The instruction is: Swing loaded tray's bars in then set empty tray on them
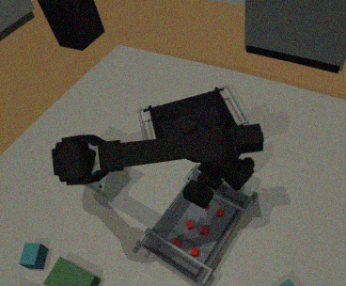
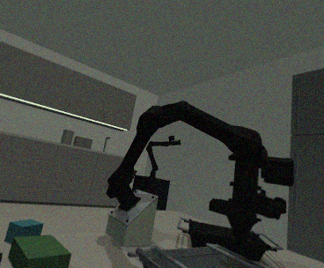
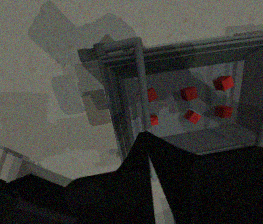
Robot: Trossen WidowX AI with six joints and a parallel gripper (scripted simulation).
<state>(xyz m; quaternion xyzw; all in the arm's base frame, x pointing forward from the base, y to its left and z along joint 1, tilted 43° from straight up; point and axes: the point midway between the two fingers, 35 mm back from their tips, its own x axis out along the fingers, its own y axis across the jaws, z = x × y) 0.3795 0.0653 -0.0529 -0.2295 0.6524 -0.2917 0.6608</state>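
Right now the dark tray is 220 mm to the left of my gripper tip, 200 mm behind it and 40 mm below it. The rest, counted from my gripper tip: green block (380 mm to the right, 230 mm behind, 70 mm below).
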